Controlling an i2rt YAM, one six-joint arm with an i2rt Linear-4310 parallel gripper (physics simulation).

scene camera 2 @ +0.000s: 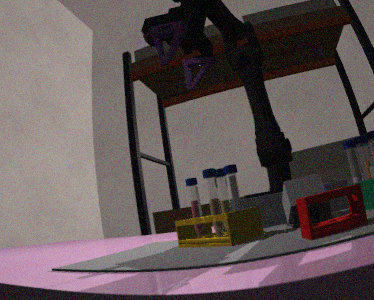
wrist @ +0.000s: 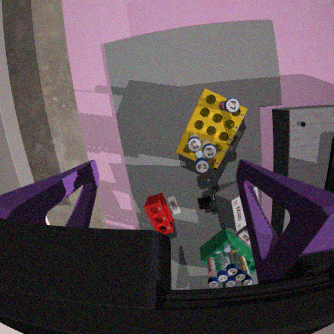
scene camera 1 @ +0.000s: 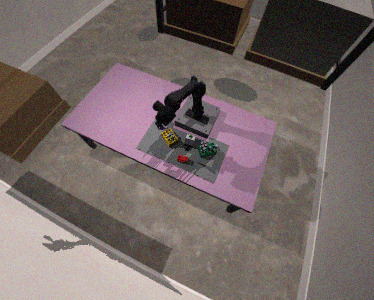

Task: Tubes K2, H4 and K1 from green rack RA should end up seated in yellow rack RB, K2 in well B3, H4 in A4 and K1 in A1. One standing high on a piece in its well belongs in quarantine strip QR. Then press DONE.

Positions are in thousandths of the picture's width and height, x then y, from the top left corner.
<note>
My gripper (wrist: 501,501) is open and holds nothing. I also see a grey box with DONE button (scene camera 2: 785,632) and a grey mat (scene camera 2: 753,802).
The grey box with DONE button shows as well in the wrist view (wrist: 678,603). The grey mat shows as well in the wrist view (wrist: 469,235) and in scene camera 1 (scene camera 1: 410,478).
</note>
